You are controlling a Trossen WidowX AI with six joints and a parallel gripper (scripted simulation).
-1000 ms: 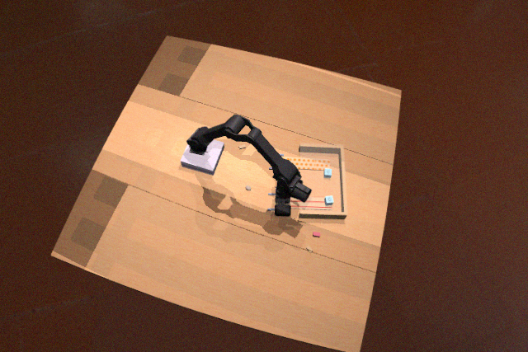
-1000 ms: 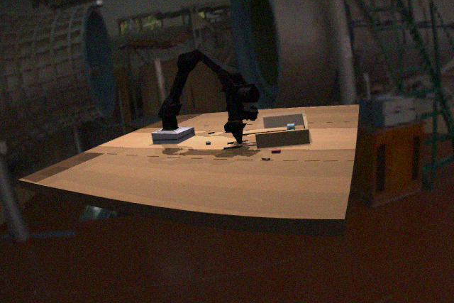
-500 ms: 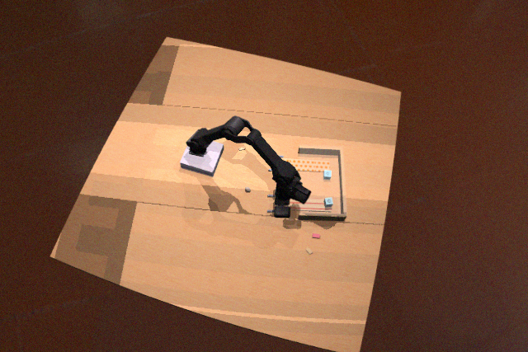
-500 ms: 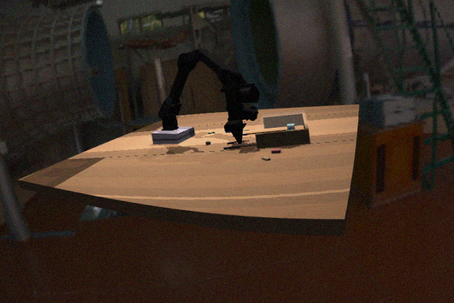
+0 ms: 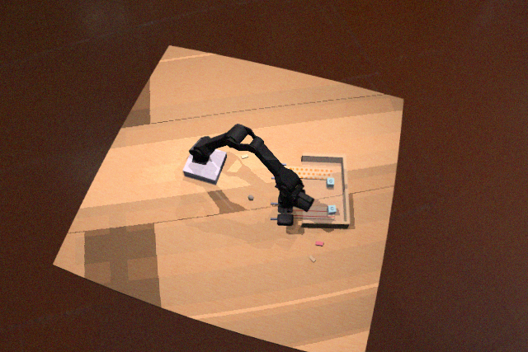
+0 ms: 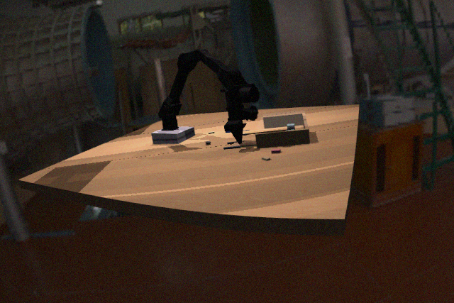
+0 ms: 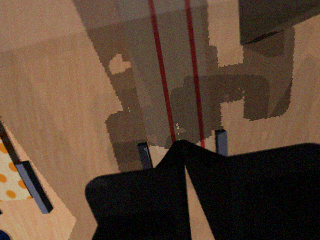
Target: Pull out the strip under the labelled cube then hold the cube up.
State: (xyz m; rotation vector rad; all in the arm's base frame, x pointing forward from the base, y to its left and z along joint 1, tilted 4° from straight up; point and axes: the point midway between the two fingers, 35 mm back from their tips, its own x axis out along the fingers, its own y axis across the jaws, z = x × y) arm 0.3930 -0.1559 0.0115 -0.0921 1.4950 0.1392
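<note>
The red-lined strip is 9 cm ahead of my gripper tip and 1 cm to the left of it. The rest, counted from my gripper tip: blue disc (13 cm behind, 23 cm to the left); grey lump (15 cm behind, 3 cm to the left); pink block (16 cm ahead, 11 cm to the right).
</note>
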